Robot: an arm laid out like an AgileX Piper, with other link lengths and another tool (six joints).
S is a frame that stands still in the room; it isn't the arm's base.
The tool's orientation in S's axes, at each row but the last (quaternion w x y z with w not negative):
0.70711 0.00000 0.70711 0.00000
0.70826 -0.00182 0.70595 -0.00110
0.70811 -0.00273 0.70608 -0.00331
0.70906 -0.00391 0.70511 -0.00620
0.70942 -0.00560 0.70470 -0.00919
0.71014 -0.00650 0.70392 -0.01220
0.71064 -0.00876 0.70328 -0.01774
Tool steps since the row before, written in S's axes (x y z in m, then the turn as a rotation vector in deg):
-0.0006 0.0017 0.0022 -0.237 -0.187 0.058
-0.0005 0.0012 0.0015 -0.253 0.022 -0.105
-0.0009 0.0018 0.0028 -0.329 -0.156 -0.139
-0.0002 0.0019 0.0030 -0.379 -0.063 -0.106
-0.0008 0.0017 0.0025 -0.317 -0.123 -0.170
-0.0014 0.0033 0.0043 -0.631 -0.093 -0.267
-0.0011 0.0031 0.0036 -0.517 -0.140 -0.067
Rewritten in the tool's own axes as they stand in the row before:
-0.0022 0.0017 -0.0006 -0.058 -0.187 -0.237
-0.0015 0.0012 -0.0005 0.104 0.023 -0.253
-0.0028 0.0018 -0.0009 0.139 -0.155 -0.329
-0.0030 0.0019 -0.0002 0.105 -0.063 -0.379
-0.0025 0.0016 -0.0008 0.170 -0.121 -0.318
-0.0044 0.0032 -0.0014 0.264 -0.091 -0.633
-0.0037 0.0029 -0.0011 0.067 -0.144 -0.516

